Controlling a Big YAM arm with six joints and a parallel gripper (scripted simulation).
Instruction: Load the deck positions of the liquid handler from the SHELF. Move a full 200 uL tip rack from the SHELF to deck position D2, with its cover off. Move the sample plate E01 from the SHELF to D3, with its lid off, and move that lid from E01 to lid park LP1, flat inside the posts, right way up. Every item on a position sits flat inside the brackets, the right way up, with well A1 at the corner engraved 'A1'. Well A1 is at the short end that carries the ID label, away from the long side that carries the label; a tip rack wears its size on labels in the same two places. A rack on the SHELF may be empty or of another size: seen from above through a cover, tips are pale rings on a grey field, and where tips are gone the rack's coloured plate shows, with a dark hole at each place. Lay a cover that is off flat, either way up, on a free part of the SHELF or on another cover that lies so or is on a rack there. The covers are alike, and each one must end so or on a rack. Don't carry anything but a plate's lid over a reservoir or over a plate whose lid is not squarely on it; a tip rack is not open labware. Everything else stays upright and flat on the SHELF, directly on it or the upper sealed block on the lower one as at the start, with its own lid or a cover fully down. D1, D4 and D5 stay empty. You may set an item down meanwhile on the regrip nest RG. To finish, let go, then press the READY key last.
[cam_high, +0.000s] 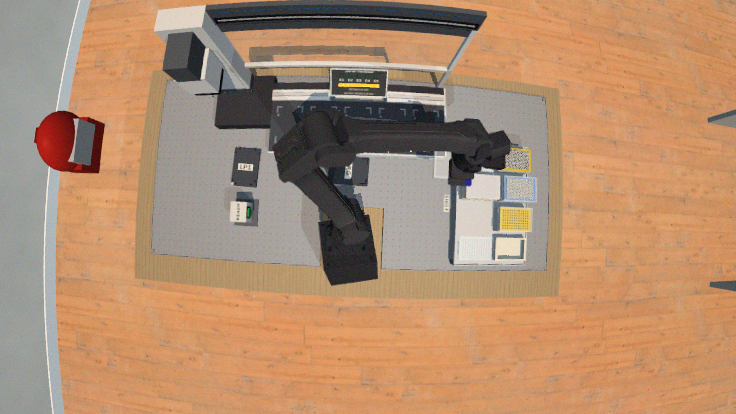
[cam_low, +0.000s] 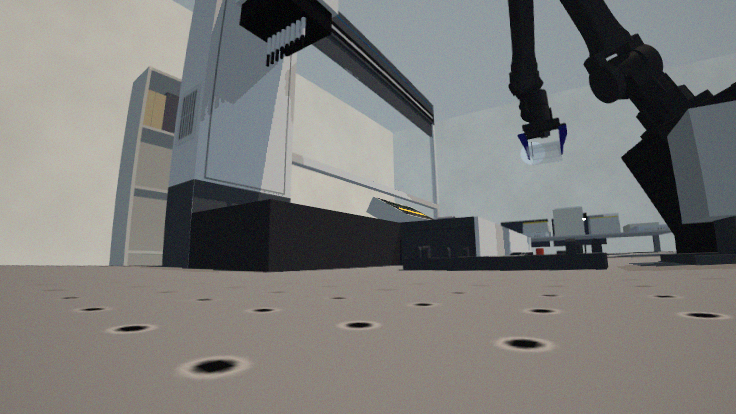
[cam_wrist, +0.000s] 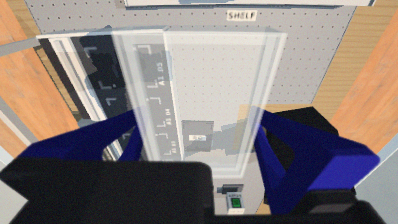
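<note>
Now: the shelf 240 mm below my hand, 210 mm to the right of it and 110 mm behind it. Round my hand: clear plate lid (220 mm below, 150 mm to the right, 60 mm ahead); then white sealed block (180 mm below, 150 mm to the right, 50 mm behind); then clear tip rack cover (10 mm above).
</note>
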